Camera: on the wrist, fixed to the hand. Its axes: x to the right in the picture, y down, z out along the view.
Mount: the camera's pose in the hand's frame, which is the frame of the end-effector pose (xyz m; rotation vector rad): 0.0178 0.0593 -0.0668 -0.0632 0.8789 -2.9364
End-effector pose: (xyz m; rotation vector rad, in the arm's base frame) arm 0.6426 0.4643 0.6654 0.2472 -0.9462 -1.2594
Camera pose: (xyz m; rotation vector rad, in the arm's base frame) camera 0.7319 0.4468 0.6703 -1.4180 -0.7670 1.6951
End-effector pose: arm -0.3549 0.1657 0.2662 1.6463 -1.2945 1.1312
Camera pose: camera -0.4238 0.2089 0.3072 0.8680 1.6099 -0.3842
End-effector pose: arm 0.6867 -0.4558 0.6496 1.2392 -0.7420 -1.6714
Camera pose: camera 0.7665 -0.4936 0.6719 -1.1692 -1.4563 0.7593
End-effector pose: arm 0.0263 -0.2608 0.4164 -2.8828 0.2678 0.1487
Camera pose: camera 0.0375 -0.3369 0.4651 -0.4450 -2.8394 -1.2349
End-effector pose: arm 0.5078 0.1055 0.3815 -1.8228 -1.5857 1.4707
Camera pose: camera 0.5928 0.1256 0.3557 0.8100 -1.3582 -0.7371
